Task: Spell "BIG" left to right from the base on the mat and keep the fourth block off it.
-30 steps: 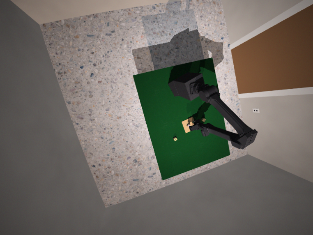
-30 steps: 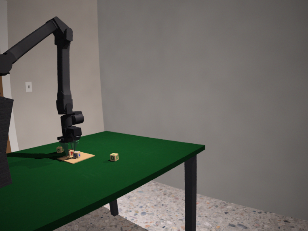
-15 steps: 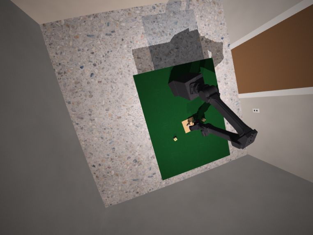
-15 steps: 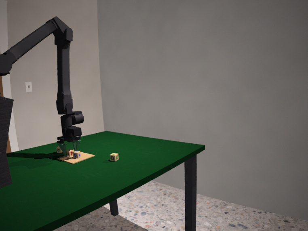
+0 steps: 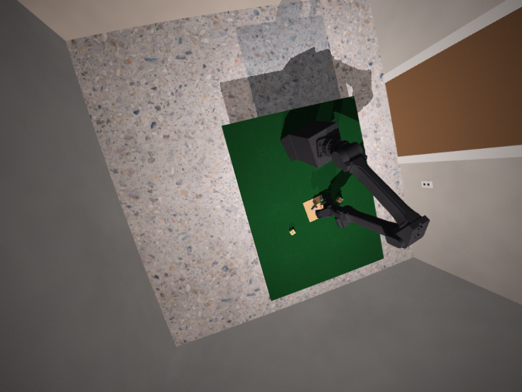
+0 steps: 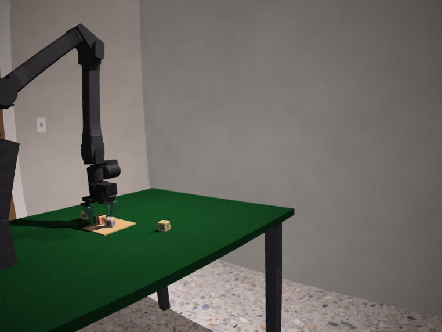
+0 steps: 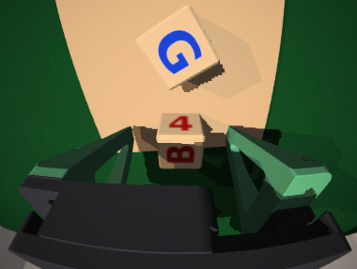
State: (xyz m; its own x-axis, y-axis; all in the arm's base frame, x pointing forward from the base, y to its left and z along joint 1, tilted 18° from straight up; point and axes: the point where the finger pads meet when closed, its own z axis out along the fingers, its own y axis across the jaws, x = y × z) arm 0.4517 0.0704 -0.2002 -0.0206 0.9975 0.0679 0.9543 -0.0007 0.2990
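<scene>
My hand is right at the B block. Also, from my hand: I block (120 mm to the left); tan mat (50 mm to the right, 20 mm below).
</scene>
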